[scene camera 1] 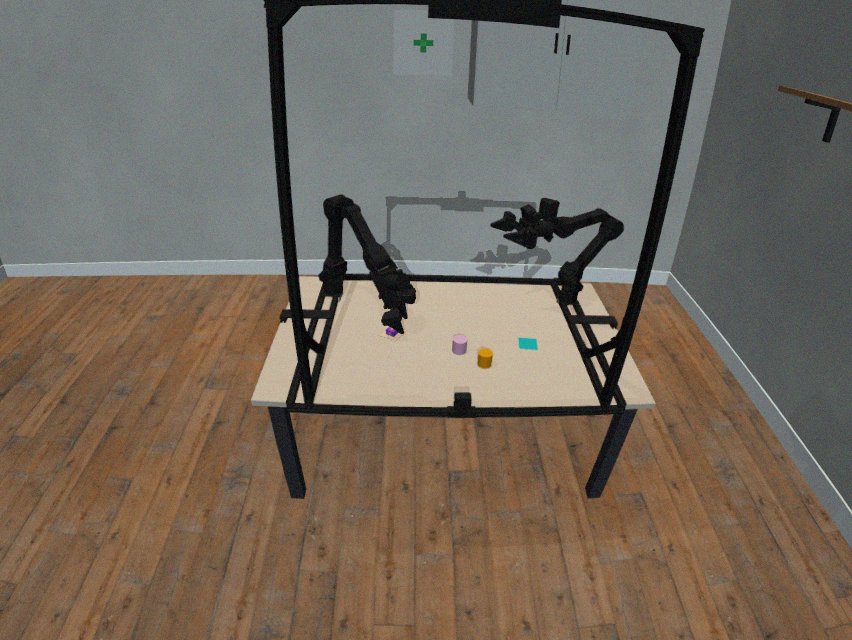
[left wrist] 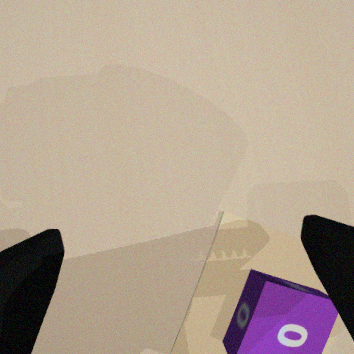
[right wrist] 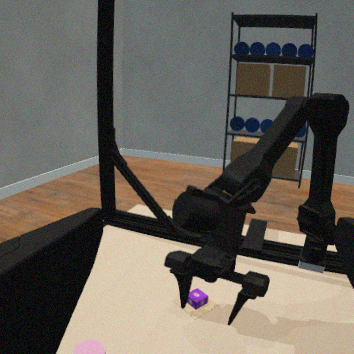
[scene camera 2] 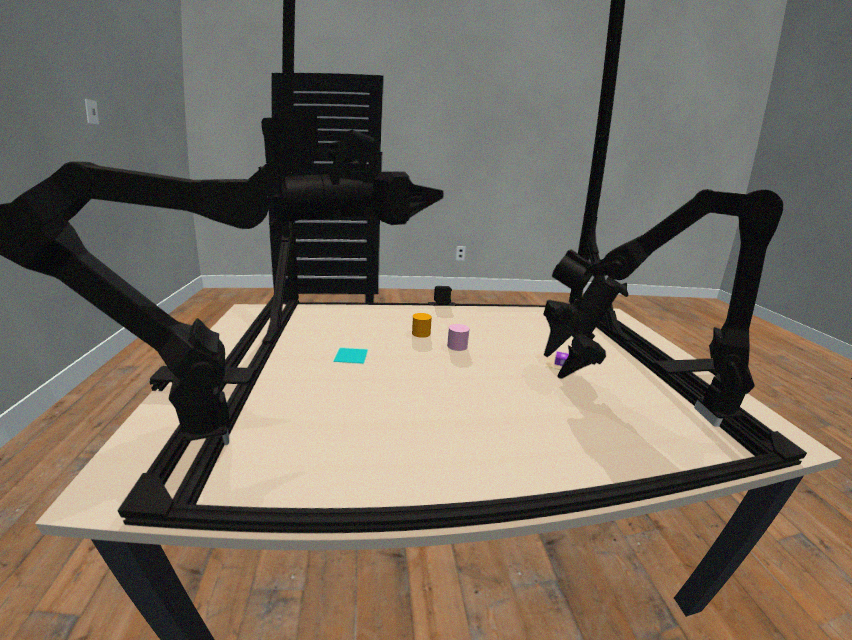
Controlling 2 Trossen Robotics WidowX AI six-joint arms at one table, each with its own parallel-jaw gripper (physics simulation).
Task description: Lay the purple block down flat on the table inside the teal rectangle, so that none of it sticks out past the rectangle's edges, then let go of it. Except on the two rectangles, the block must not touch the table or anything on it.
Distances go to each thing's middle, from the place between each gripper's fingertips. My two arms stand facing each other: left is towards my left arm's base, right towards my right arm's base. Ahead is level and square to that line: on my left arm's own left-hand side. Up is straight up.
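The purple block (left wrist: 269,307) has my right hand 33 cm to the right of it, 10 cm past it and 33 cm above it. As for the pale rectangle (left wrist: 239,244), it's 33 cm to the left of my right hand, 10 cm behind it and 34 cm below it.
Counted from my left hand, the purple block is 40 mm to the left and 30 mm behind. The pale rectangle is also 40 mm to the left of my left hand and 30 mm behind it, and it's 10 mm below that hand too.
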